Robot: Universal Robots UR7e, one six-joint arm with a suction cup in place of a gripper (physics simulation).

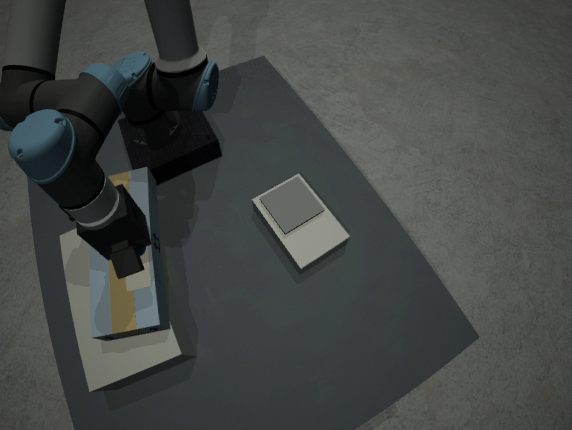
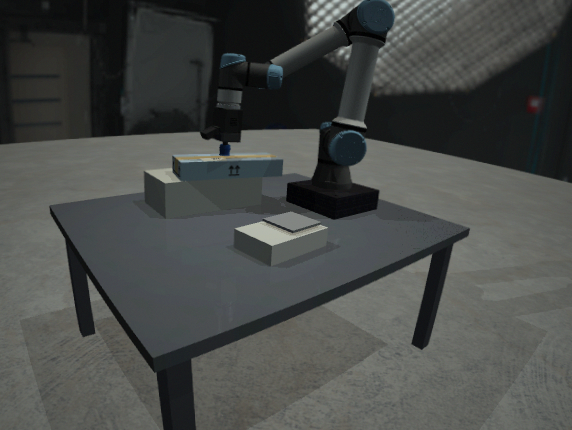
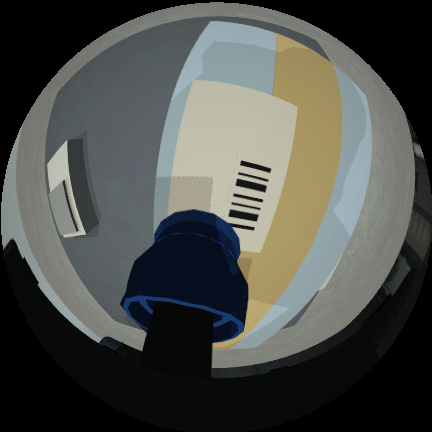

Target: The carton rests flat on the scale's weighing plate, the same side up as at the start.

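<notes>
The light-blue carton, with tan tape, a pale barcode label and two arrows pointing up on its side, lies level on the tall cream block. One end overhangs the block toward the robot's base. My suction gripper is off, so open; its blue cup is at the carton's top face, beside the barcode. Whether the cup still touches is too small to tell. The cream scale stands apart, its grey weighing plate bare.
The robot's black base block stands on the dark table, close to the carton's overhanging end. The scale stands between the block and the opposite table edge.
</notes>
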